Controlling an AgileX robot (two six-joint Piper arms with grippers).
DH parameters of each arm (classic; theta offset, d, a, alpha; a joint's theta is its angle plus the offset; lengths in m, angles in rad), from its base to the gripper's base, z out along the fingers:
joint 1: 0 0.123 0 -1.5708
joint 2: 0.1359 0 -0.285 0
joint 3: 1.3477 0 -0.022 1.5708
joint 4: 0 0.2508 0 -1.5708
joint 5: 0 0 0.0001 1.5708
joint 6: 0 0.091 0 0
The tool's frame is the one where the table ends.
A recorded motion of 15 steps. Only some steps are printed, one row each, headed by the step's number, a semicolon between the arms.
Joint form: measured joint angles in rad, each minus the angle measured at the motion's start. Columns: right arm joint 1, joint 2, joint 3, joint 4, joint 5, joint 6; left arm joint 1, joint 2, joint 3, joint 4, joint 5, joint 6.
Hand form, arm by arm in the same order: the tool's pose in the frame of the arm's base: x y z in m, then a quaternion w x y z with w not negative. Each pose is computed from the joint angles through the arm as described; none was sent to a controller.
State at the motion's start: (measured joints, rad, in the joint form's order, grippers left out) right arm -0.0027 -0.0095 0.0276 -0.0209 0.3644 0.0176; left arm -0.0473 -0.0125 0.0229 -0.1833 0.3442 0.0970
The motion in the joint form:
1: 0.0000 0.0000 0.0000 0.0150 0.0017 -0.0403; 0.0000 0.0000 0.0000 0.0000 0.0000 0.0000
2: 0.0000 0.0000 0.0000 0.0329 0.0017 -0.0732; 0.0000 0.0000 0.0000 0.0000 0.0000 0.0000
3: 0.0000 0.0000 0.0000 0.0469 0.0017 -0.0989; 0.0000 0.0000 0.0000 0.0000 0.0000 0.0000
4: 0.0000 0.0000 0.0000 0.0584 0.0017 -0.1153; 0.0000 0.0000 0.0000 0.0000 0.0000 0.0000
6: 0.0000 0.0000 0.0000 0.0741 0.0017 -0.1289; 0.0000 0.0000 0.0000 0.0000 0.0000 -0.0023
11: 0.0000 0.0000 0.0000 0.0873 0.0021 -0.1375; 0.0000 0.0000 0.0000 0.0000 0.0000 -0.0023
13: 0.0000 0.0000 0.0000 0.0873 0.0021 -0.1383; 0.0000 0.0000 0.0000 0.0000 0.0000 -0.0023
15: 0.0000 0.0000 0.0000 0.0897 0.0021 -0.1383; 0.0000 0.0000 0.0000 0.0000 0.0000 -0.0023
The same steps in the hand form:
1: 0.0529 -0.0003 0.1715 0.59462 -0.00963 0.80389 -0.01004; 0.0529 -0.0081 0.1756 0.60571 0.00744 0.79325 -0.06178
2: 0.0529 0.0002 0.1715 0.59459 -0.01804 0.80374 -0.01228; 0.0529 -0.0081 0.1756 0.60571 0.00744 0.79325 -0.06178
3: 0.0529 0.0007 0.1715 0.59459 -0.02460 0.80353 -0.01402; 0.0529 -0.0081 0.1756 0.60571 0.00744 0.79325 -0.06178
4: 0.0529 0.0011 0.1715 0.59464 -0.02809 0.80338 -0.01405; 0.0529 -0.0081 0.1756 0.60571 0.00744 0.79325 -0.06178
6: 0.0529 0.0016 0.1715 0.59480 -0.02934 0.80325 -0.01148; 0.0529 -0.0081 0.1756 0.60564 0.00653 0.79325 -0.06248
11: 0.0529 0.0020 0.1715 0.59481 -0.02925 0.80329 -0.00847; 0.0529 -0.0081 0.1756 0.60564 0.00653 0.79325 -0.06248
13: 0.0529 0.0020 0.1715 0.59481 -0.02957 0.80328 -0.00871; 0.0529 -0.0081 0.1756 0.60564 0.00653 0.79325 -0.06248
15: 0.0529 0.0021 0.1715 0.59485 -0.02893 0.80328 -0.00770; 0.0529 -0.0081 0.1756 0.60564 0.00653 0.79325 -0.06248

